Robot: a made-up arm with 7 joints.
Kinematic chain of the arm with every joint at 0, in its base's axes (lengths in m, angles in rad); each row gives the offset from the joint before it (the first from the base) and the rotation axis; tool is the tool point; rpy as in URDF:
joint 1: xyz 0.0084 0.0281 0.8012 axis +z
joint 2: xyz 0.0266 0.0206 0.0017 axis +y
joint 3: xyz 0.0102 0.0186 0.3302 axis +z
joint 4: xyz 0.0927 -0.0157 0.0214 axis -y
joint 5: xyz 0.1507 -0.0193 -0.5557 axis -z
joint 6: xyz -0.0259 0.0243 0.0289 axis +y
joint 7: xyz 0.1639 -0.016 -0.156 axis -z
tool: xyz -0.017 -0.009 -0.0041 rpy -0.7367 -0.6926 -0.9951
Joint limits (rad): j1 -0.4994..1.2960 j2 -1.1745..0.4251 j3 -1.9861..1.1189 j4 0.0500..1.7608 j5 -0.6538..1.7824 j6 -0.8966..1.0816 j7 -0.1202..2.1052
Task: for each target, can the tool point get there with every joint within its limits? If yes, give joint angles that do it. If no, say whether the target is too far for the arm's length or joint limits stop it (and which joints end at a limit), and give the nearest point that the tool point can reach.
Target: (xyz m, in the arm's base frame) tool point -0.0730 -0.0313 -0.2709
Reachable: no: joint limits stop it (at a limit: joint 1, joint 2, joint 4, joint 5, joint 7) | nearest point 0.1025 -0.0977 0.3168 | short by 0.617 m
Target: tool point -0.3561 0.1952 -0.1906
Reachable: no: joint limits stop it (at a limit: joint 1, joint 2, joint 5, joint 7) | nearest point -0.2170 0.2350 0.3384 | short by 0.548 m
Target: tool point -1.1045 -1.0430 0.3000
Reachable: no: too far | nearest point -0.6927 -0.6467 0.6836 | short by 0.688 m
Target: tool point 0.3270 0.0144 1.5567
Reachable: yes | joints 1.1298 -0.9955 -0.4729 1.0003 -0.1208 -0.6255 1.3607
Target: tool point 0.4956 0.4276 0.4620
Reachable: yes | joints 0.3964 0.2885 0.2980 0.5899 1.2027 0.5052 1.1883
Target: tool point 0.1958 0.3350 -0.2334
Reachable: no: joint limits stop it (at a limit: joint 2, joint 5, joint 7) | nearest point 0.1764 0.3032 0.3039 | short by 0.539 m
